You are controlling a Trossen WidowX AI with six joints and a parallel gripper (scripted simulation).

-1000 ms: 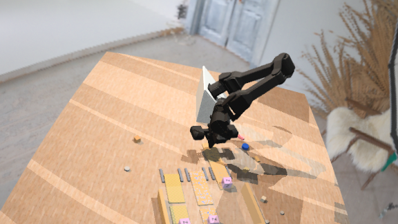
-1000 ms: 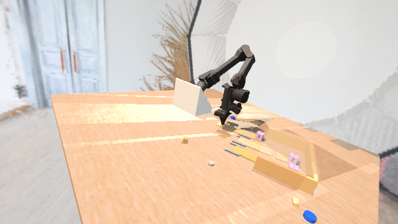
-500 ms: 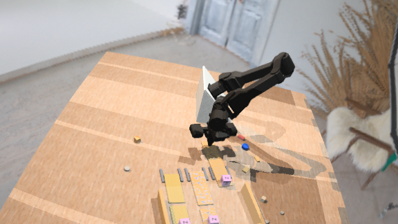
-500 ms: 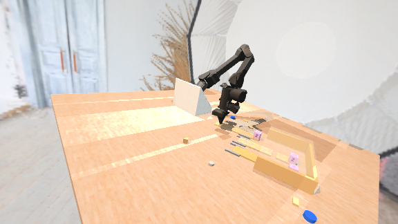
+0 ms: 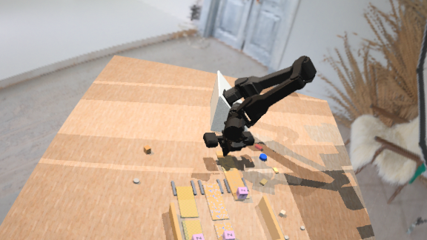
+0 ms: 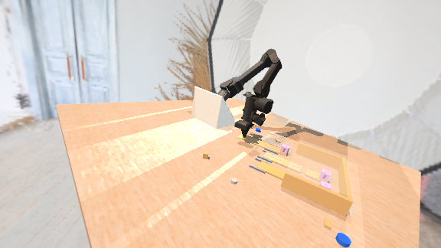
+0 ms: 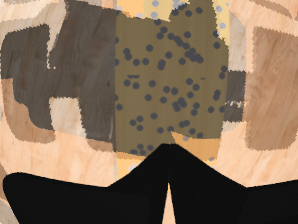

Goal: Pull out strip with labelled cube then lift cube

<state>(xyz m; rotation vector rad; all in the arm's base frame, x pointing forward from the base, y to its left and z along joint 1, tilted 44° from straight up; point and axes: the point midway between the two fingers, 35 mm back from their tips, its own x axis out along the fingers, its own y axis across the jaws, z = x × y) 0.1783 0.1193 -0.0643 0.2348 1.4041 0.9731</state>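
Now: gripper tip 80 mm short of the strip and 40 mm to the right of it. Round my gripper tip: small grey cube (240 mm to the left, 220 mm ahead); grey disc (270 mm to the right, 240 mm ahead); small orange cube (280 mm to the right, 80 mm ahead, 10 mm above).
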